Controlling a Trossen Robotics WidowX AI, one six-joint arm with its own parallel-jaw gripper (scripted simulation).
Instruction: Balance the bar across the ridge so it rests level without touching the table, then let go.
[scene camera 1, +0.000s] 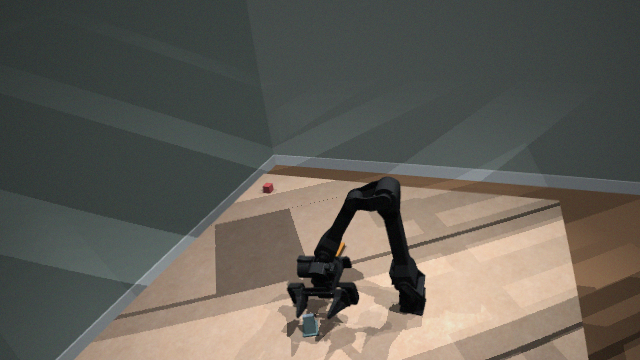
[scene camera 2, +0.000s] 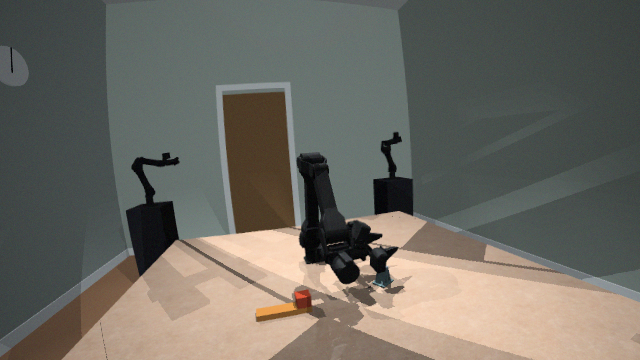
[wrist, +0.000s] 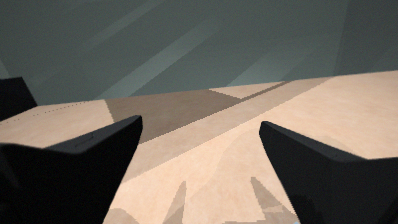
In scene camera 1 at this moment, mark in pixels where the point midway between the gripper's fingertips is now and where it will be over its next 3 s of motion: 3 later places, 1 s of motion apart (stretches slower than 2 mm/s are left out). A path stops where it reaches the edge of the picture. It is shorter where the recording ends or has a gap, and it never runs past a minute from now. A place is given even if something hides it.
The gripper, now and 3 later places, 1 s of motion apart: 312, 317; 301, 306; 305, 274; 327, 236
